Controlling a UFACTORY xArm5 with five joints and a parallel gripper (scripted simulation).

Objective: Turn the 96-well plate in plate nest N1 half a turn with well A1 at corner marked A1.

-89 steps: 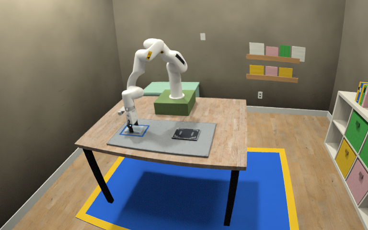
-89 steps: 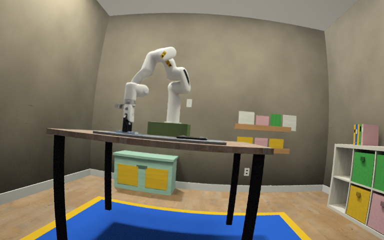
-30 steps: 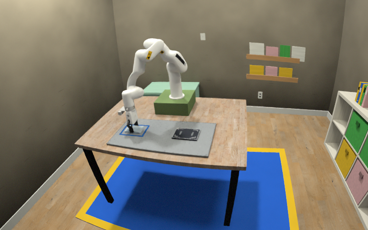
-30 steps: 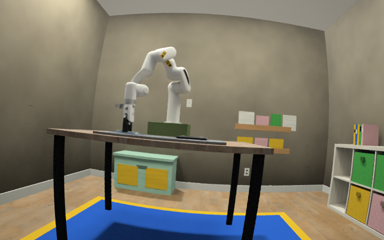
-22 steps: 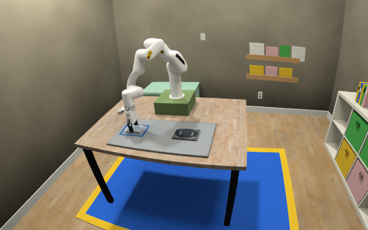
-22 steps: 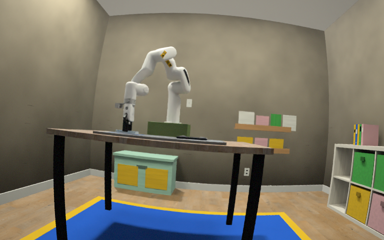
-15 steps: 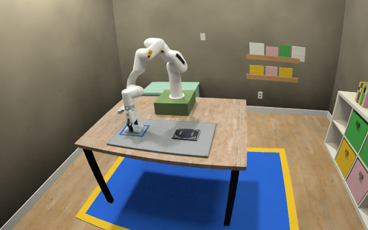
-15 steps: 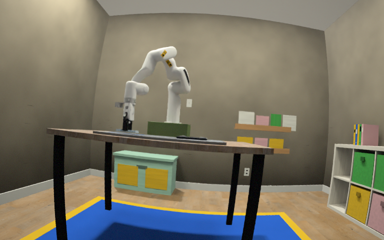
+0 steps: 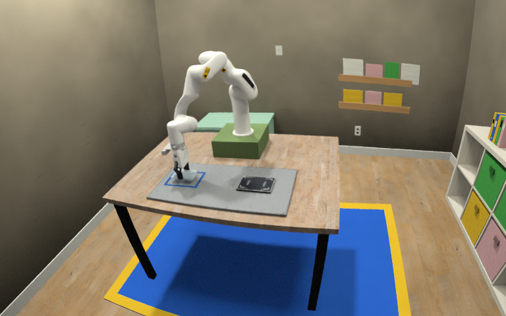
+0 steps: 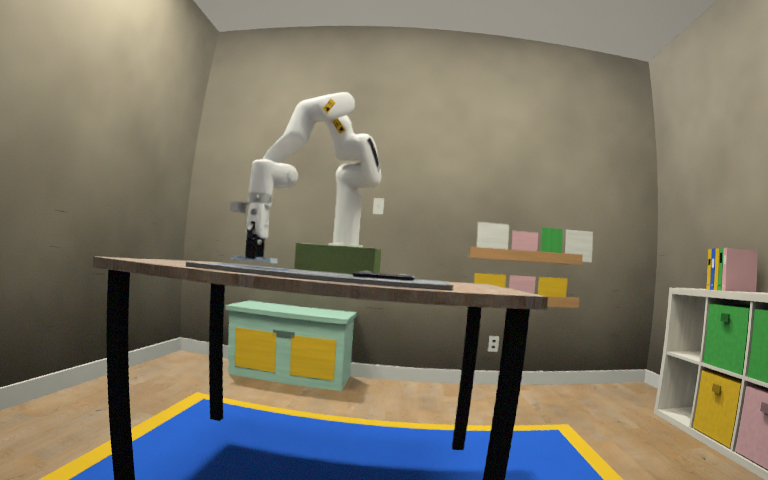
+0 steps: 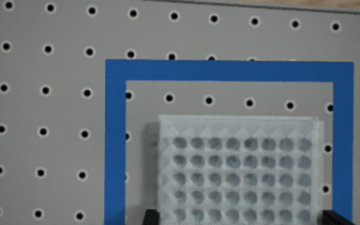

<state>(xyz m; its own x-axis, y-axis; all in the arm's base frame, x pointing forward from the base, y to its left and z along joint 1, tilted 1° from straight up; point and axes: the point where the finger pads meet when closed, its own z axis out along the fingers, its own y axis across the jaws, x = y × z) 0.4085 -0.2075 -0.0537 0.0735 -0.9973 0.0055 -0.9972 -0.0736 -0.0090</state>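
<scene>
The black plate nest N1 lies 39 cm to the left of my hand, 3 cm below it and 1 cm behind it. Round my hand: 96-well plate 1 cm below.
</scene>
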